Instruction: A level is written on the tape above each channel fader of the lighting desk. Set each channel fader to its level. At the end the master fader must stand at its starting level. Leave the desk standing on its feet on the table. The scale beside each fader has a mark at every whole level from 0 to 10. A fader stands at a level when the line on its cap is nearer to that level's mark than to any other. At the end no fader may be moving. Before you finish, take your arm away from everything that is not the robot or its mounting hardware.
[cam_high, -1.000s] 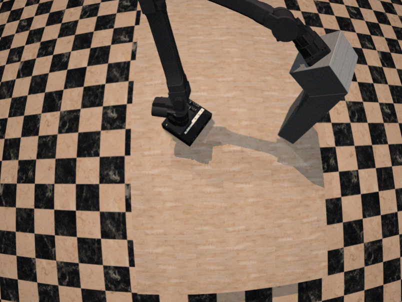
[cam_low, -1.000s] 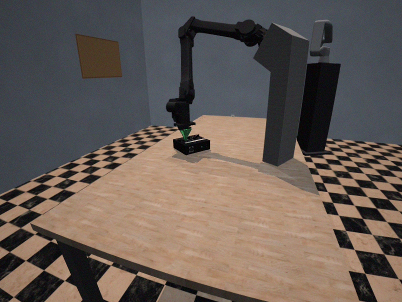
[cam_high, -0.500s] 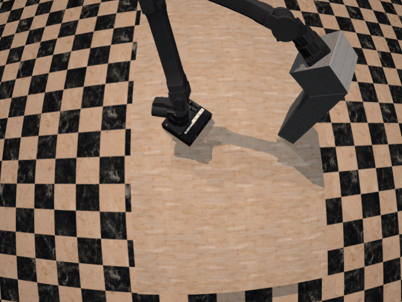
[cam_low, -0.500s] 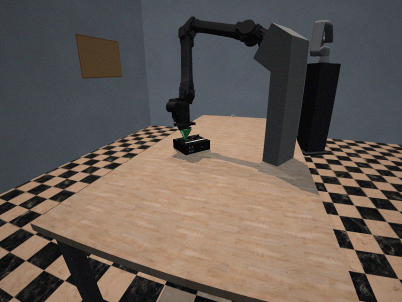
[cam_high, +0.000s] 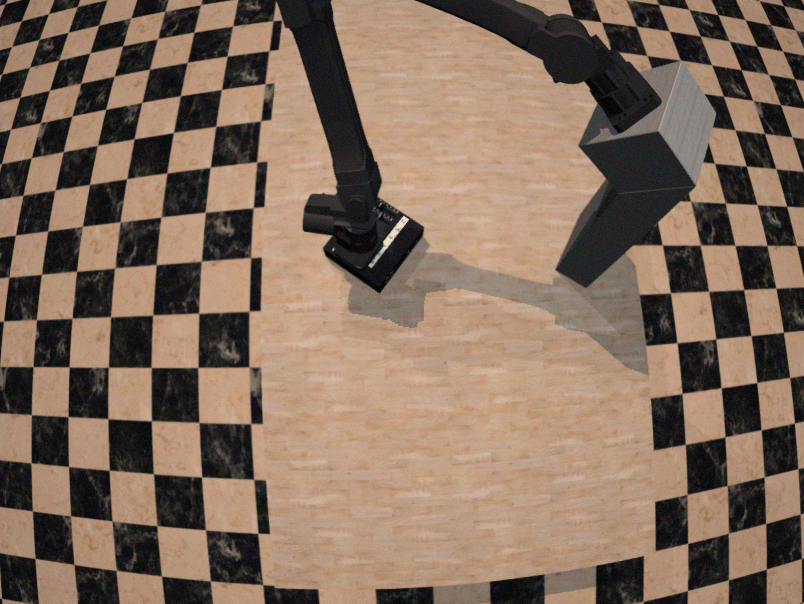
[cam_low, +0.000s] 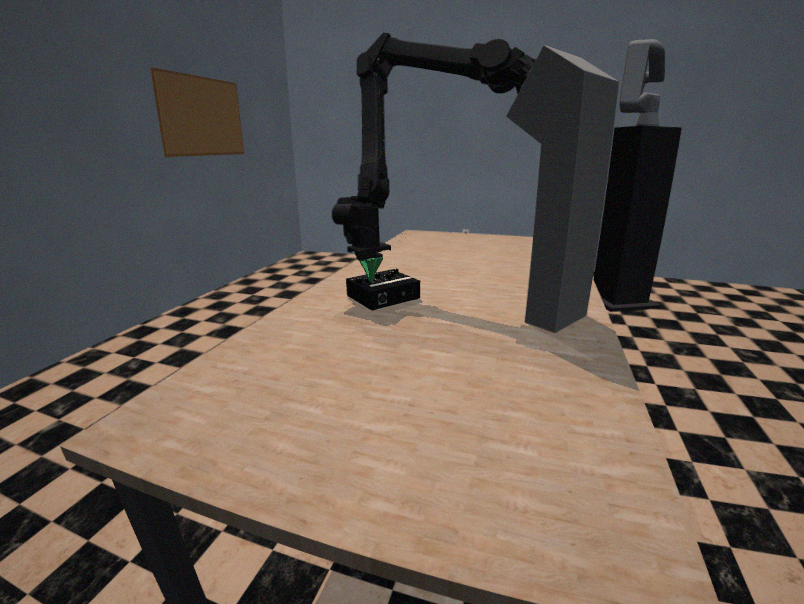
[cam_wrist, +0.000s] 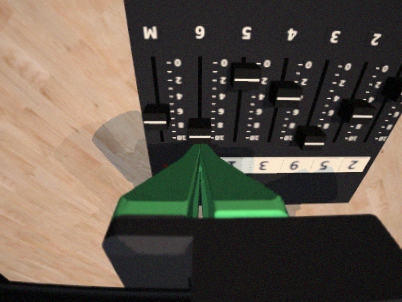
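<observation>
My hand is 3 cm short of the master fader cap and 1 cm to the left of it. From my hand the other things lie so: channel 4 fader cap: 2 cm behind, 5 cm to the right; then channel 6 fader cap: 1 cm ahead, 1 cm to the right; then channel 5 fader cap: 5 cm to the right.
</observation>
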